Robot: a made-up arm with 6 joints.
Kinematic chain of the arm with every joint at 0, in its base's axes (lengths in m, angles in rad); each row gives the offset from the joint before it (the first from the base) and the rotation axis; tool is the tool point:
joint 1: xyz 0 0 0.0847 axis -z
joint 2: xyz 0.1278 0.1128 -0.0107 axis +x
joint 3: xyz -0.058 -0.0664 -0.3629 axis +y
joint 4: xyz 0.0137 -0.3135 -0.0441 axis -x
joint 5: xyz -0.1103 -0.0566 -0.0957 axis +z
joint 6: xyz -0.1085 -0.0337 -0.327 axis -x
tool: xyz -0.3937 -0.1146 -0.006
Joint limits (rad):
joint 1: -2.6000..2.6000
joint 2: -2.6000..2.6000
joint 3: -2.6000..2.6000
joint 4: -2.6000..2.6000
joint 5: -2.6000..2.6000
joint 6: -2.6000..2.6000
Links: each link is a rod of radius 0.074 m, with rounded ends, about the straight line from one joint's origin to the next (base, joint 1, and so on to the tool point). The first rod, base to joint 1, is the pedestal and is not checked.
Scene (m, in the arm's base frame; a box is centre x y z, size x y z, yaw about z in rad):
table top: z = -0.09
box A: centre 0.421 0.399 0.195 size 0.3 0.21 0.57 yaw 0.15
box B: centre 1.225 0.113 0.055 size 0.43 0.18 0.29 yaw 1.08
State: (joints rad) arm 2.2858 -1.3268 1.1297 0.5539 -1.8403 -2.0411
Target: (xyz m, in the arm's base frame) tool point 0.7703 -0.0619 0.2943
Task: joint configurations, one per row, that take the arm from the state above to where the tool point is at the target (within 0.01 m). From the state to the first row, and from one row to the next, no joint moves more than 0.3 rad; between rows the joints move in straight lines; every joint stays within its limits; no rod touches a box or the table.
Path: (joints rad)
1: 2.2168 -1.4491 1.3509 0.7184 -1.6726 -2.0021
2: 2.1479 -1.5715 1.5721 0.8829 -1.5050 -1.9630
3: 2.0789 -1.6938 1.7933 1.0474 -1.3373 -1.9240
4: 2.1942 -1.9549 1.8023 0.9660 -1.2791 -1.8886
5: 2.3095 -2.2161 1.8113 0.8846 -1.2209 -1.8532
6: 2.4248 -2.4772 1.8204 0.8033 -1.1626 -1.8178

